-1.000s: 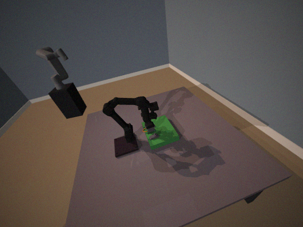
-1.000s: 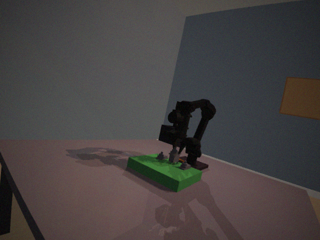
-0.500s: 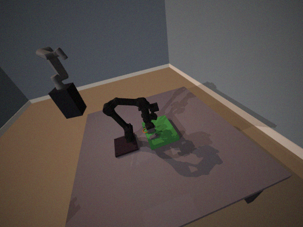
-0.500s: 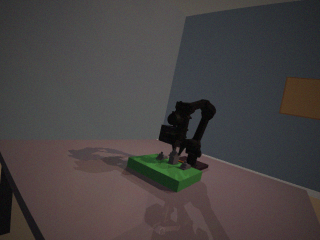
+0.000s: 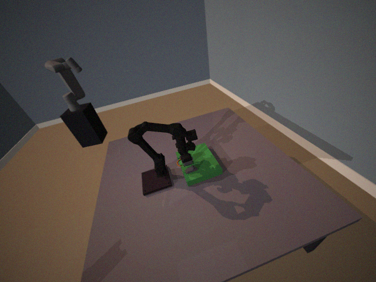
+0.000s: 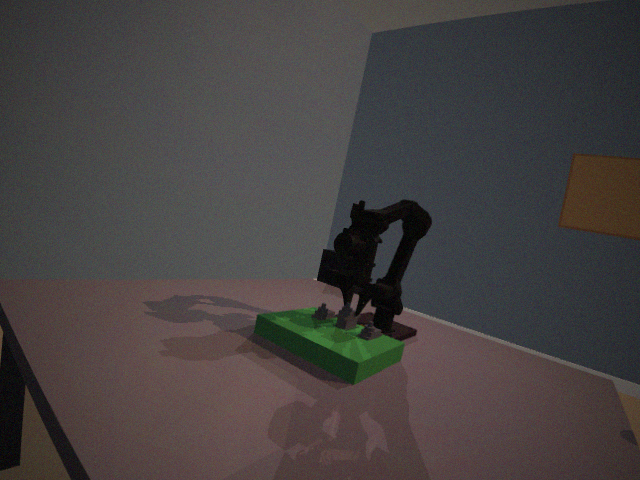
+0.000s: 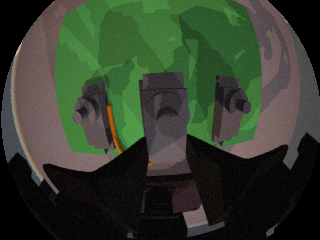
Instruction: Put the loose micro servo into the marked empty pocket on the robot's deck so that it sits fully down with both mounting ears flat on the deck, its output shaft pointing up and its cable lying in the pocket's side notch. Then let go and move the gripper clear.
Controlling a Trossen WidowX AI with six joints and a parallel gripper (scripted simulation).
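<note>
My gripper tip is now 120 mm short of the green deck, 20 mm to the right of it and 60 mm above it.
</note>
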